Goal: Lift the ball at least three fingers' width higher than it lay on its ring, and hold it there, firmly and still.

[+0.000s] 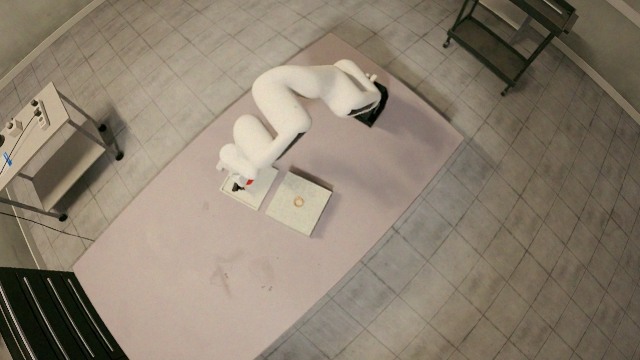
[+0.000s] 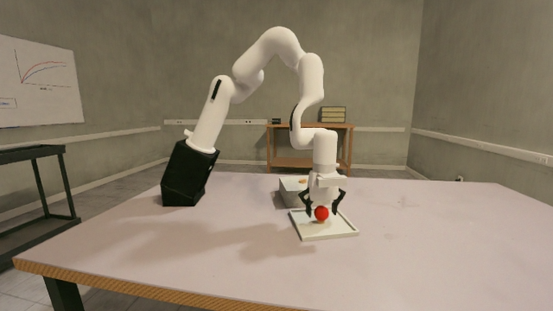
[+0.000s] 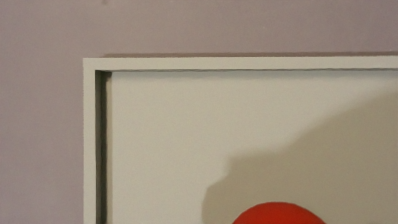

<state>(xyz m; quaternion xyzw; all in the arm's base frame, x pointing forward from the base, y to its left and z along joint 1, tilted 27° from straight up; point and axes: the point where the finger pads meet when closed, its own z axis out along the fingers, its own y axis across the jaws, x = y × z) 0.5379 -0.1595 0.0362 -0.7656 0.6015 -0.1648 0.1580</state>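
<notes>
Now: hand 40 mm above the white tray. From my hand the other things lie so: red ball (right at my hand); then block (230 mm to the left, 60 mm behind, 10 mm above).
</notes>
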